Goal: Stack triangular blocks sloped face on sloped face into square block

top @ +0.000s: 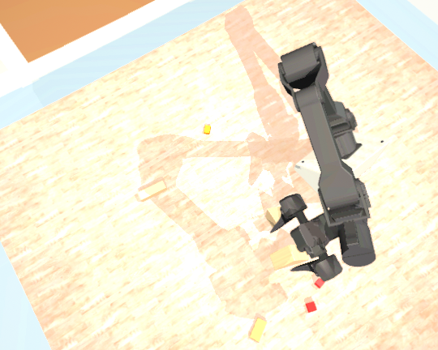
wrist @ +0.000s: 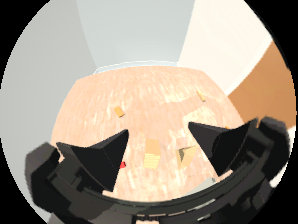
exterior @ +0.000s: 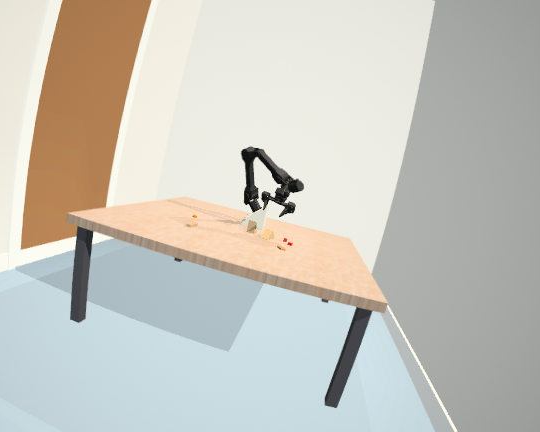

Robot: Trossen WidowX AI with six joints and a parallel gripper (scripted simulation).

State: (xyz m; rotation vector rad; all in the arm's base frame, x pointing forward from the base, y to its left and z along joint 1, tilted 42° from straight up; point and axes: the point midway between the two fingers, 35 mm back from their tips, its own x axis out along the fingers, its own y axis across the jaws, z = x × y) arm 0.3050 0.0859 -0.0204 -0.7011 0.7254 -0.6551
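My gripper tip is 4 cm past the tan triangular block, 1 cm to the right of it and 11 cm above it. Round my gripper tip: orange cube 15 cm behind, 40 cm to the right, 13 cm below; flat wooden block 10 cm ahead, 37 cm to the right, 13 cm below.
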